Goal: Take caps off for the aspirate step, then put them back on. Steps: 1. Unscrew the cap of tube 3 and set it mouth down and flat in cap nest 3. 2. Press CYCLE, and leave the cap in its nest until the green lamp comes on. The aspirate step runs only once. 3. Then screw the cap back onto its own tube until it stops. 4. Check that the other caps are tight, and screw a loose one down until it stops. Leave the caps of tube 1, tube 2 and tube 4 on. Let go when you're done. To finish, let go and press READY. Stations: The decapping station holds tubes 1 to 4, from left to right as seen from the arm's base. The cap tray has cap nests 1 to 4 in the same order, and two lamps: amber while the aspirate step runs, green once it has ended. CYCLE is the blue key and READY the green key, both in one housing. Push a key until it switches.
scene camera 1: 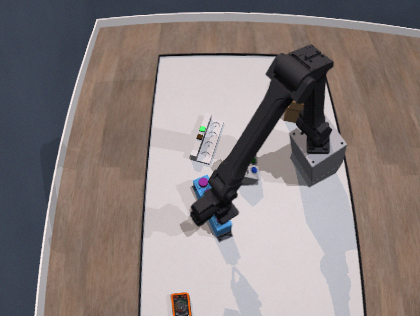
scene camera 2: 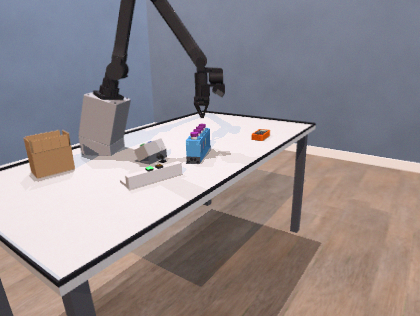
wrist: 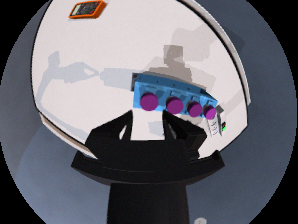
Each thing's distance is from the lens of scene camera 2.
cardboard box [scene camera 2: 52, 154]: 1.34 m
